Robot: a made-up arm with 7 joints. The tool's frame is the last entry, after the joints.
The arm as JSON. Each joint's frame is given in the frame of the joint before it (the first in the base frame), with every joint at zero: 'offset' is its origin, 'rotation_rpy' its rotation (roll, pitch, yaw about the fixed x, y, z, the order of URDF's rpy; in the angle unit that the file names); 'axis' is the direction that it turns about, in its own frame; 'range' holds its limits. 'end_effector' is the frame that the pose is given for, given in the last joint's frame.
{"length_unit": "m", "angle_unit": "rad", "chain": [
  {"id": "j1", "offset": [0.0, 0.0, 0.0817], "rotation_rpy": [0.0, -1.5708, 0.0], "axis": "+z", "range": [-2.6, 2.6]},
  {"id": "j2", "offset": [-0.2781, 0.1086, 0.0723], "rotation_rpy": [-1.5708, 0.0, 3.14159], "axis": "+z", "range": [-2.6, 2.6]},
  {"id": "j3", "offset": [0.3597, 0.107, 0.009], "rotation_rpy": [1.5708, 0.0, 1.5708], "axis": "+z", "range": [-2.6, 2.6]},
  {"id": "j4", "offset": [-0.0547, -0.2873, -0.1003], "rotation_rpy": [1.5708, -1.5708, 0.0], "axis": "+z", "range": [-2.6, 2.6]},
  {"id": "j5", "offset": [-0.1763, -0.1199, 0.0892], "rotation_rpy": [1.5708, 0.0, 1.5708], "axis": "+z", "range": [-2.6, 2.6]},
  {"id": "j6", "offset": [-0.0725, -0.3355, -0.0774], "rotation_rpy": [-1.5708, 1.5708, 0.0], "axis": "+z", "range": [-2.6, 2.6]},
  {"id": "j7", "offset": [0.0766, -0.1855, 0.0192], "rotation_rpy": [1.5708, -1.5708, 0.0], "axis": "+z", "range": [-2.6, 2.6]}
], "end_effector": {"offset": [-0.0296, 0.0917, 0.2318], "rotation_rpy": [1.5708, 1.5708, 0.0]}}
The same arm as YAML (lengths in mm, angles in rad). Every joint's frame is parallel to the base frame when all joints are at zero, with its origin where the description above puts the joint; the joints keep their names.
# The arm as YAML. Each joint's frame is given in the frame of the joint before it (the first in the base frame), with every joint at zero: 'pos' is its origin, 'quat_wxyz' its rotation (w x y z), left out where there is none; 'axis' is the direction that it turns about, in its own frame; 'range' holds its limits. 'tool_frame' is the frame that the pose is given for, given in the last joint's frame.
length_unit: mm
angle_unit: rad
joints:
  - joint: j1
    pos: [0.0, 0.0, 81.7]
    axis: [-1.0, 0.0, 0.0]
    range: [-2.6, 2.6]
  - joint: j2
    pos: [-72.3, 108.6, -278.1]
    axis: [0.0, -1.0, 0.0]
    range: [-2.6, 2.6]
  - joint: j3
    pos: [107.0, -9.0, -359.7]
    axis: [0.0, 0.0, -1.0]
    range: [-2.6, 2.6]
  - joint: j4
    pos: [-54.7, 287.3, 100.3]
    axis: [0.0, 1.0, 0.0]
    range: [-2.6, 2.6]
  - joint: j5
    pos: [119.9, 89.2, 176.3]
    axis: [0.0, 0.0, -1.0]
    range: [-2.6, 2.6]
  - joint: j6
    pos: [72.5, -335.5, 77.4]
    axis: [0.0, 1.0, 0.0]
    range: [-2.6, 2.6]
  - joint: j7
    pos: [-185.5, 19.2, 76.6]
    axis: [-1.0, 0.0, 0.0]
    range: [-2.6, 2.6]
tool_frame:
  pos: [-231.8, -29.6, -91.7]
  quat_wxyz: [1.0, 0.000001, 0.000004, -0.000004]

